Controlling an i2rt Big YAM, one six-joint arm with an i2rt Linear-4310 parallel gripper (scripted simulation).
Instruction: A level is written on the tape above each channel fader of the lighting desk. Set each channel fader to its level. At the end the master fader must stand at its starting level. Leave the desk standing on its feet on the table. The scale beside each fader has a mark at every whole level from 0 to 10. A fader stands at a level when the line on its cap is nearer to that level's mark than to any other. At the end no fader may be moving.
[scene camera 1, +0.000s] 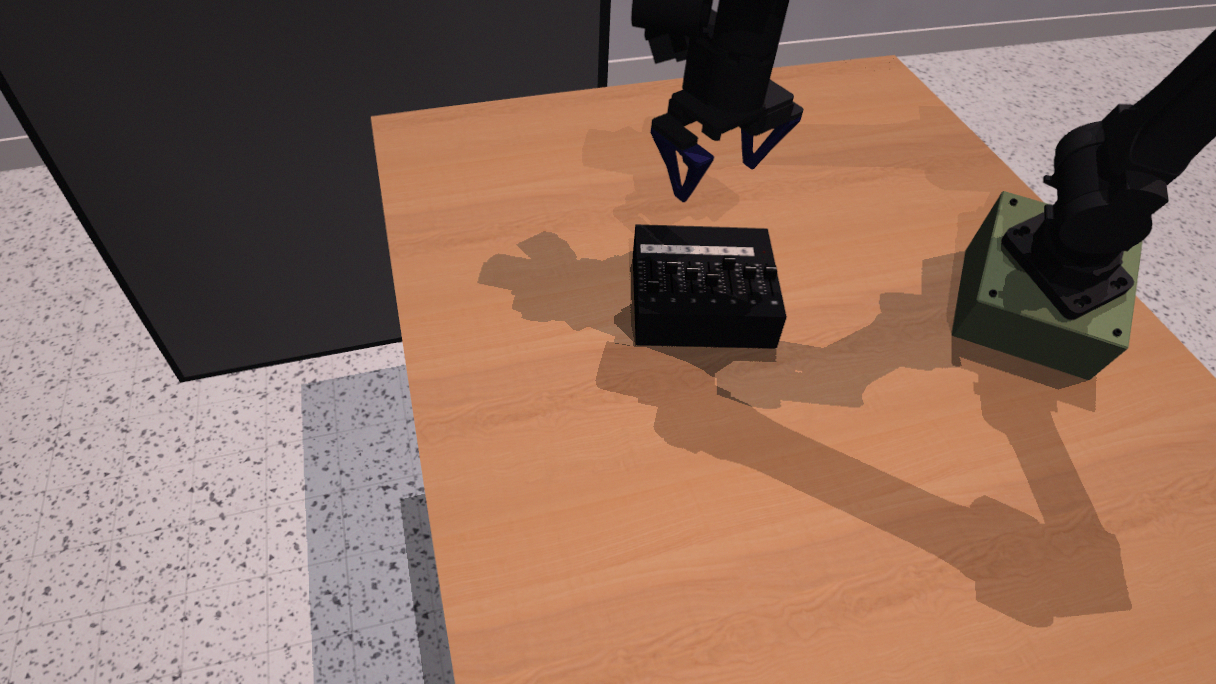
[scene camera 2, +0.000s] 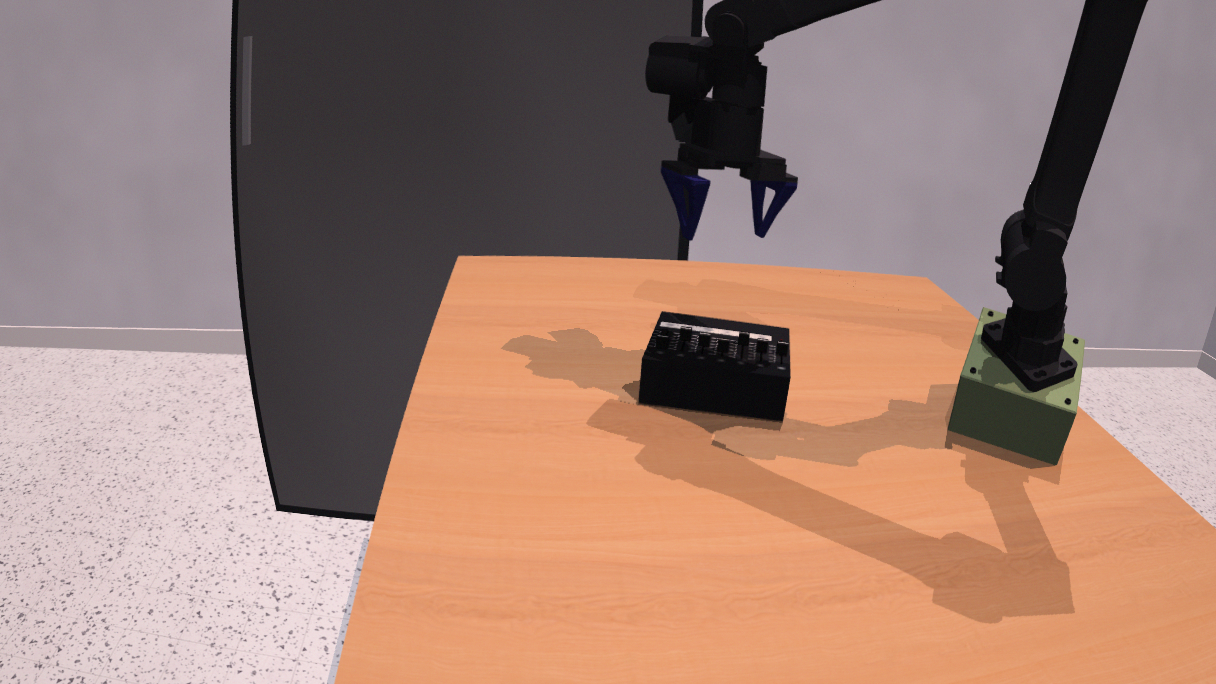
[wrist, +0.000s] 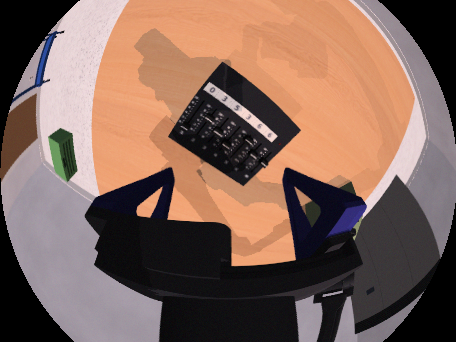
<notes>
In view: the gripper (scene camera 1: 715, 182).
The gripper shows as well in scene camera 2 (scene camera 2: 725, 237) and in the wrist view (wrist: 228, 173).
</notes>
